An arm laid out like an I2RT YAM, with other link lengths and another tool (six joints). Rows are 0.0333 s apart.
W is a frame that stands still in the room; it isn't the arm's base.
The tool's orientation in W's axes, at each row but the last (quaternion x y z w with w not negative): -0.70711, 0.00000, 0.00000, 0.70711; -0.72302, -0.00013, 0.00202, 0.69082; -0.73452, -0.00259, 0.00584, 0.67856; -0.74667, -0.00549, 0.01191, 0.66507; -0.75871, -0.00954, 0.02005, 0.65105
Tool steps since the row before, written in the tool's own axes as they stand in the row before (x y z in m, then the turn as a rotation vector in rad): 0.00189, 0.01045, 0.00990, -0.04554, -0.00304, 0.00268; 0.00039, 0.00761, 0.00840, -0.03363, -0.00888, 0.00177; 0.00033, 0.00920, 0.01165, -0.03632, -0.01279, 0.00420; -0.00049, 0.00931, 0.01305, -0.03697, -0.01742, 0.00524; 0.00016, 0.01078, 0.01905, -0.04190, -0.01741, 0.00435
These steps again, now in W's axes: 0.00189, 0.00990, -0.01045, -0.04554, 0.00268, 0.00304; 0.00034, 0.00805, -0.00799, -0.03361, 0.00207, 0.00888; 0.00015, 0.01089, -0.01009, -0.03632, 0.00477, 0.01260; -0.00089, 0.01187, -0.01074, -0.03696, 0.00632, 0.01709; -0.00078, 0.01718, -0.01354, -0.04184, 0.00524, 0.01730
